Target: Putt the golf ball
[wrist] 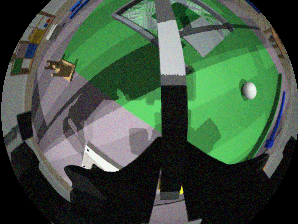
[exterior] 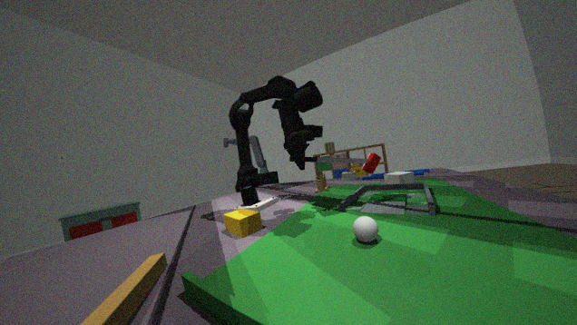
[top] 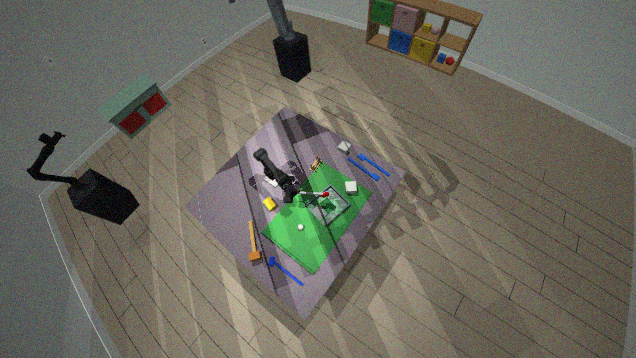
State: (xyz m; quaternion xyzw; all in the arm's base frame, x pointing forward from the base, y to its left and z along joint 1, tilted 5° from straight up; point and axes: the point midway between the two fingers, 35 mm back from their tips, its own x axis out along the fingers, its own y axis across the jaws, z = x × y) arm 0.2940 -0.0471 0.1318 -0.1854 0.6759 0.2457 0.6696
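Right now my gripper tip is 13 cm past the yellow cube, 14 cm to the left of it and 11 cm above it. From my gripper tip the other things lie so: green mat: 20 cm ahead, 3 cm to the left, 13 cm below; then white golf ball: 17 cm ahead, 14 cm to the right, 11 cm below; then blue putter: 28 cm ahead, 44 cm to the right, 12 cm below.
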